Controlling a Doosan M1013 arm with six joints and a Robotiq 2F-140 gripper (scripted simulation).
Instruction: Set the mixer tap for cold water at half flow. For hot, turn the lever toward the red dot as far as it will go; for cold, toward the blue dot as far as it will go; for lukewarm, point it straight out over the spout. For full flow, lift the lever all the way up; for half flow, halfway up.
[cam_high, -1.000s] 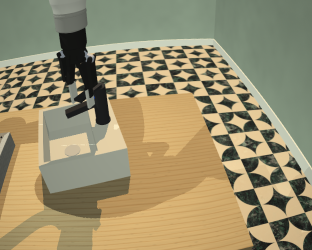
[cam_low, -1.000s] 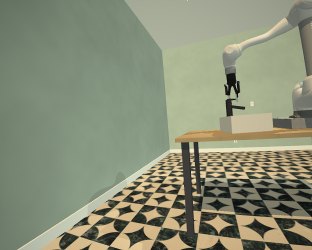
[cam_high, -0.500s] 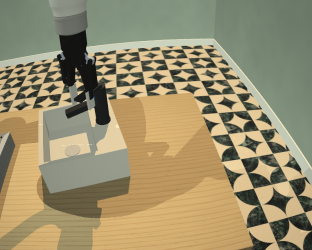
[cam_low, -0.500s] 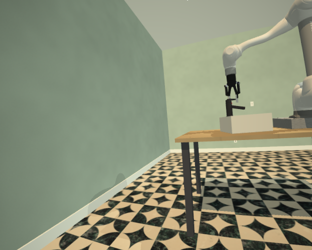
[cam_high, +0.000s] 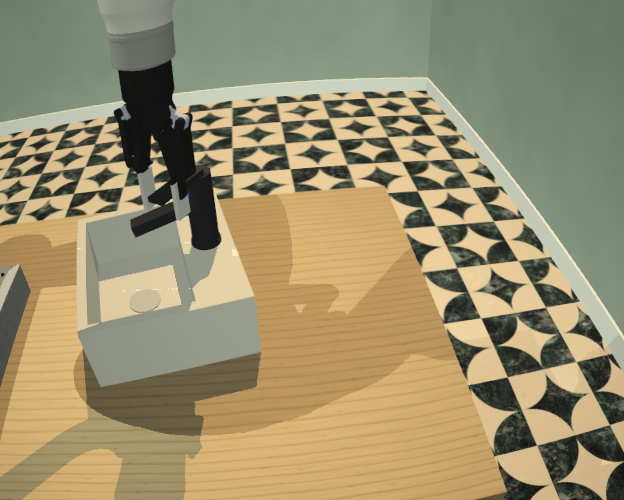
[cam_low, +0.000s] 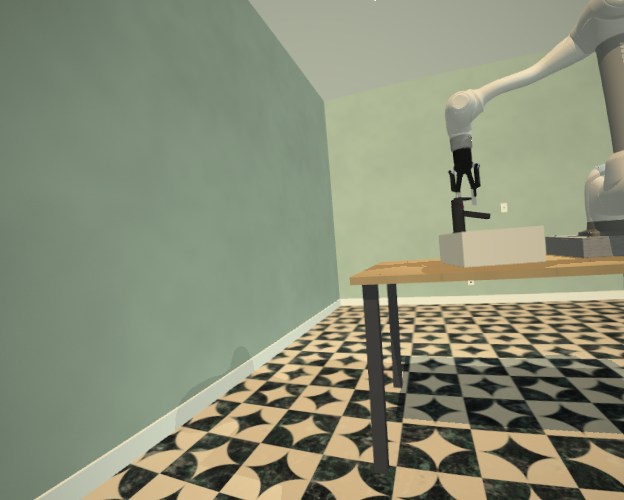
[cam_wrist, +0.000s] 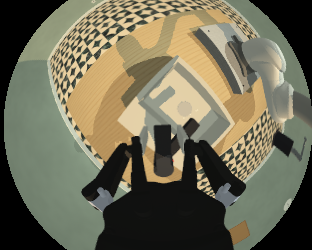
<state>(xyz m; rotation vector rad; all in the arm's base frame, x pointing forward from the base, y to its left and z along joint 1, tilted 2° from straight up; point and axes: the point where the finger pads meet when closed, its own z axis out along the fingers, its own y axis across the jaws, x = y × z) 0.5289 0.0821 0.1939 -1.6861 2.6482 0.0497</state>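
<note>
Right now my hand is 10 mm short of the lever and 30 mm to the right of it. The rest, counted from my hand: white basin (80 mm behind, 40 mm to the left, 240 mm below); then mixer tap (20 mm ahead, 50 mm to the left, 50 mm below).
</note>
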